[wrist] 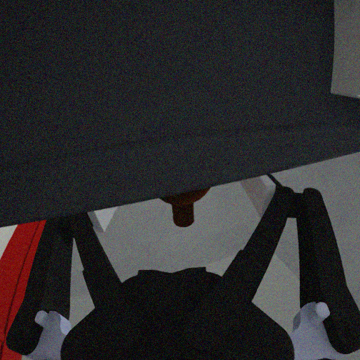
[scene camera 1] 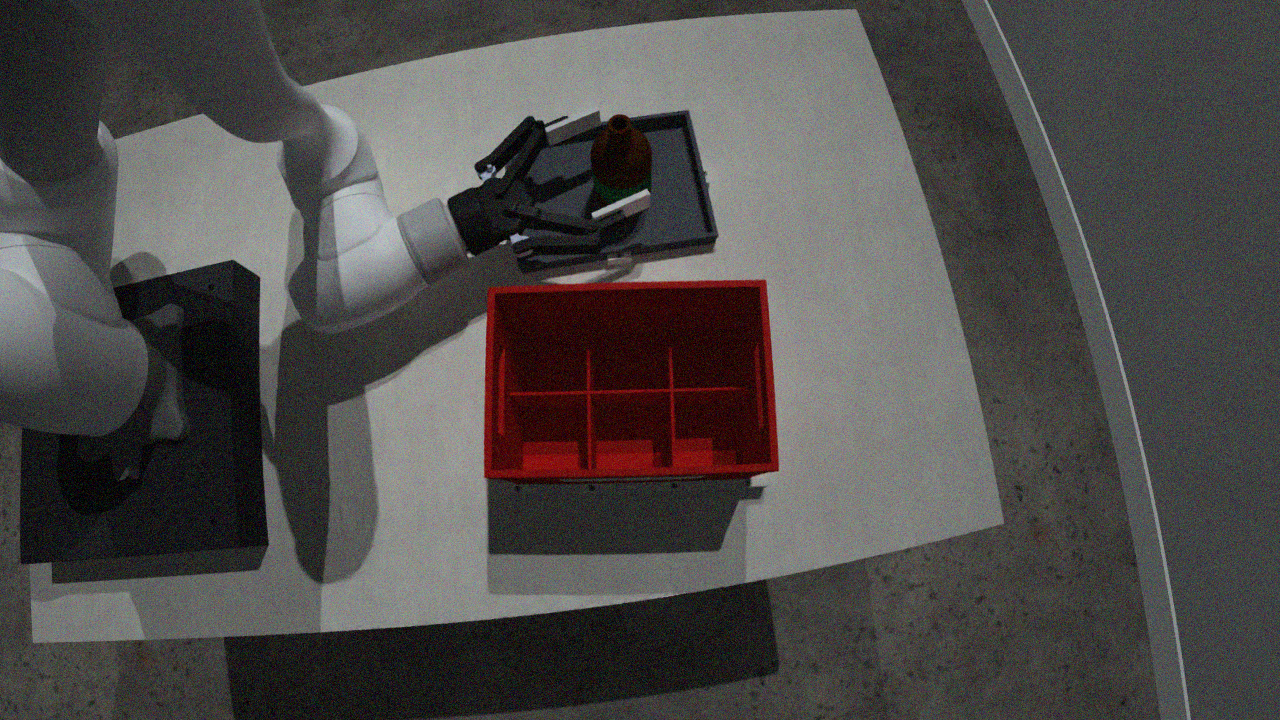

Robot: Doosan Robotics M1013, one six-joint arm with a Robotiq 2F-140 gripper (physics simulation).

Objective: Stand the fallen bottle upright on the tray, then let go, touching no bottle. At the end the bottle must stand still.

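Places are measured from the arm's base along level axes (x right, y back, z down), in centimetres.
Pixels of known places: gripper, fingertip midpoint: (scene camera 1: 622,154); arm's base at its link origin: (scene camera 1: 132,384).
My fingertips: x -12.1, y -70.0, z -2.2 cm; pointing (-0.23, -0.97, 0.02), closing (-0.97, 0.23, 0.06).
Observation:
Ahead of a thing's pixels: the offset from my fingertips to its top centre. "*": to the spot under its first point. Level surfaces: height alone.
The brown bottle @[dx -0.1, dy +0.2, dz -6.8 cm] (scene camera 1: 621,159) stands upright on the dark grey tray @[* dx +5.4, dy -6.2, dz +8.7 cm] (scene camera 1: 680,214), its neck up and a green band low on its body. In the wrist view the bottle's neck (wrist: 183,214) and shoulder show; a large dark surface hides the rest. My gripper (scene camera 1: 597,167) (wrist: 178,171) is wide open and empty. It reaches in low from the left, with one pale finger pad on each side of the bottle. In the wrist view there is a gap between the neck and each pad. In scene camera 1 the nearer pad covers part of the bottle's lower body.
A red crate @[dx +28.0, dy +5.6, dz -8.3 cm] (scene camera 1: 631,473) with dividers stands on the pale table @[dz +9.3 cm] (scene camera 1: 859,358), just in front of the tray. It also shows at the left edge of the wrist view (wrist: 20,265). A black box-like base (scene camera 1: 205,501) stands at the left, below the arm.

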